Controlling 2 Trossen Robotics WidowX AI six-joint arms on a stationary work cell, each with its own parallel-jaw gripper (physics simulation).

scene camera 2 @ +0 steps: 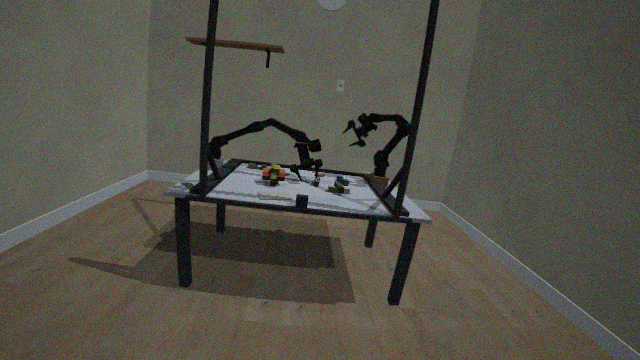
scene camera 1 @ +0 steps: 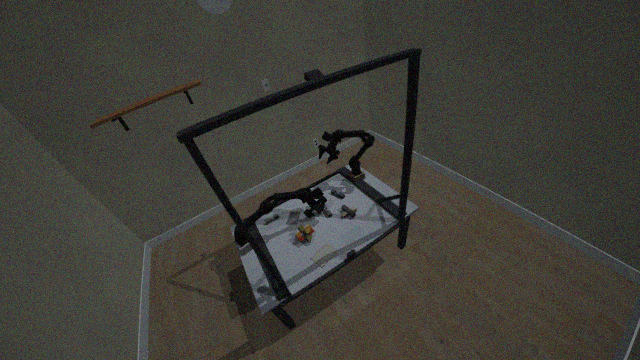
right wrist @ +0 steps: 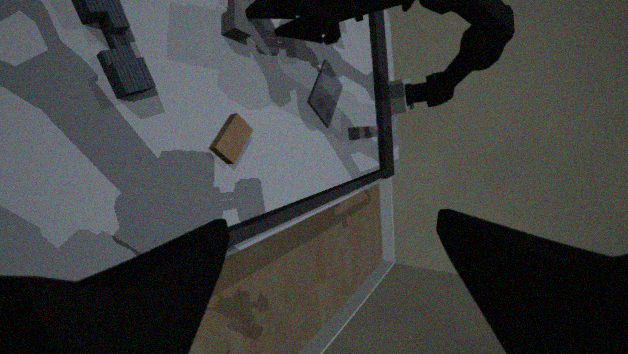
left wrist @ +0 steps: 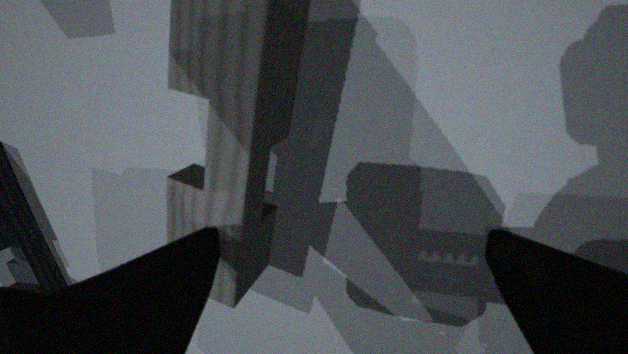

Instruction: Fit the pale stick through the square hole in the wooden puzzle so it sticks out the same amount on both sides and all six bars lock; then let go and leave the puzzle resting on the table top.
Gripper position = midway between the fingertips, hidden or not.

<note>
My right gripper [right wrist: 333, 225] is open, with nothing in its grasp. Further things: my left gripper [left wrist: 354, 242] and a black frame post [scene camera 2: 432, 19].
My left gripper also shows in the right wrist view [right wrist: 262, 24]. The black frame post is seen too in scene camera 1 [scene camera 1: 413, 62].
</note>
